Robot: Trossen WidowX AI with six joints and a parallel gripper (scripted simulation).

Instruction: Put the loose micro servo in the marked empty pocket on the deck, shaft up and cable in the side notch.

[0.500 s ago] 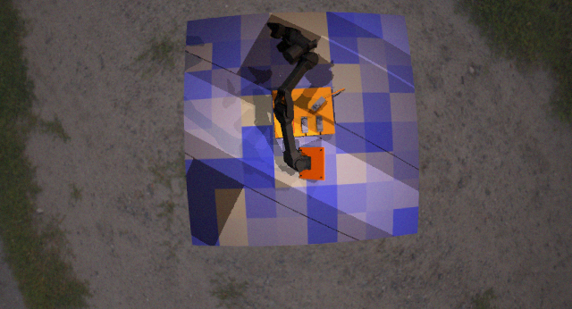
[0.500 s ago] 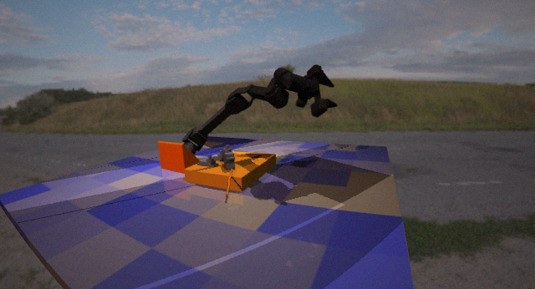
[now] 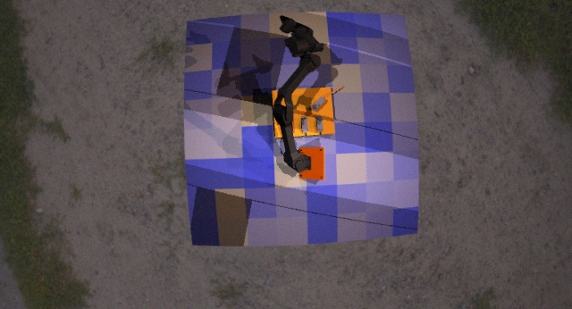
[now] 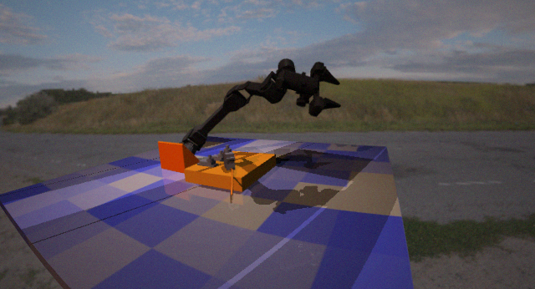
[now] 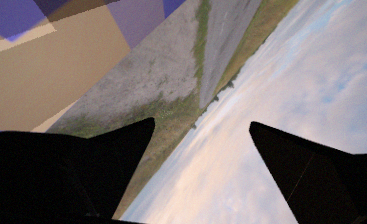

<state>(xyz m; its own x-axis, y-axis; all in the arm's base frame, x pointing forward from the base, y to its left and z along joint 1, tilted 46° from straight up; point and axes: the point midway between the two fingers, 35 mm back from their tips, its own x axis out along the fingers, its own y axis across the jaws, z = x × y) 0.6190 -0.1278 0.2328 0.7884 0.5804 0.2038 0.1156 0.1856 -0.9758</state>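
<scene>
Right now my gripper tip is 350 mm past the orange deck, 80 mm to the left of it and 270 mm above it.
</scene>
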